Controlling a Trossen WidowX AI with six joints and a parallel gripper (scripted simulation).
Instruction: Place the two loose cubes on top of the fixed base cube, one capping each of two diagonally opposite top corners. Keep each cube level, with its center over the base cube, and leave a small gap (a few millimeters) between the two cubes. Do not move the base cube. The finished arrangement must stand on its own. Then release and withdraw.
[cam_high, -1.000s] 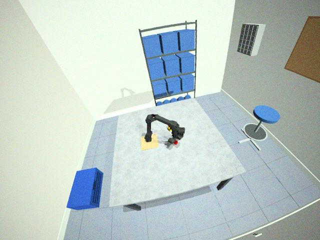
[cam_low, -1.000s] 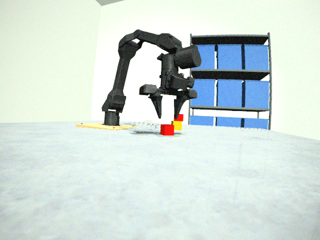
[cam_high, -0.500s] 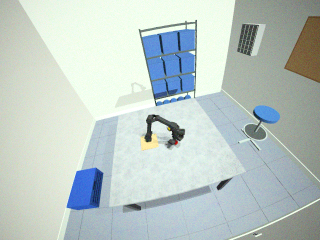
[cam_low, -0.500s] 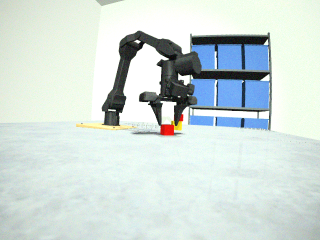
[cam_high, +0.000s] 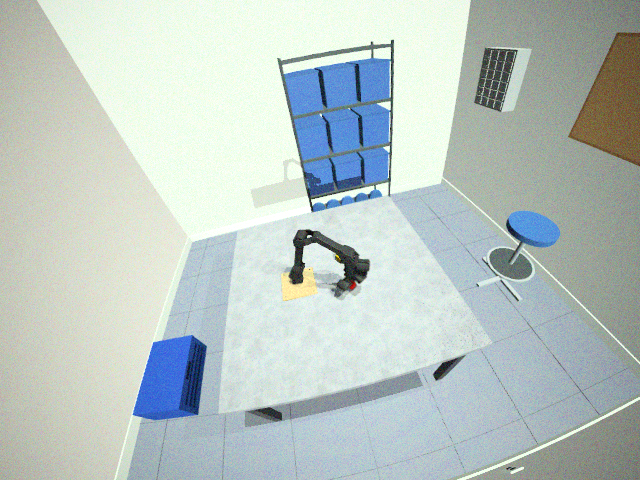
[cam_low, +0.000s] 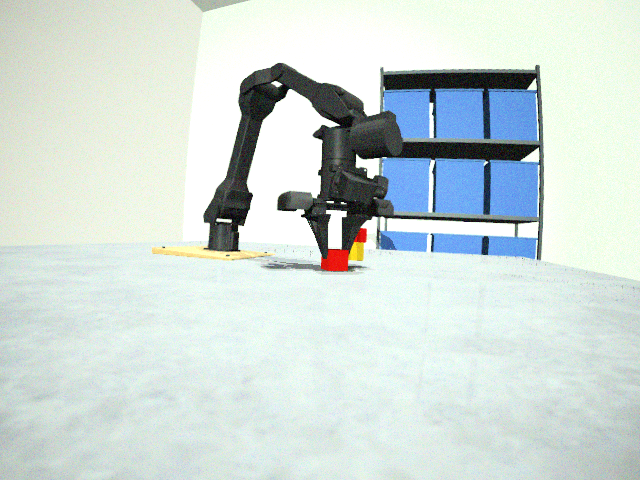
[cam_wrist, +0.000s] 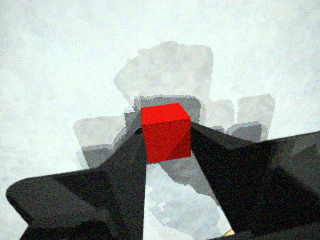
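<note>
Right now the yellow base cube is 20 mm behind my gripper tip and 220 mm to the left of it.
</note>
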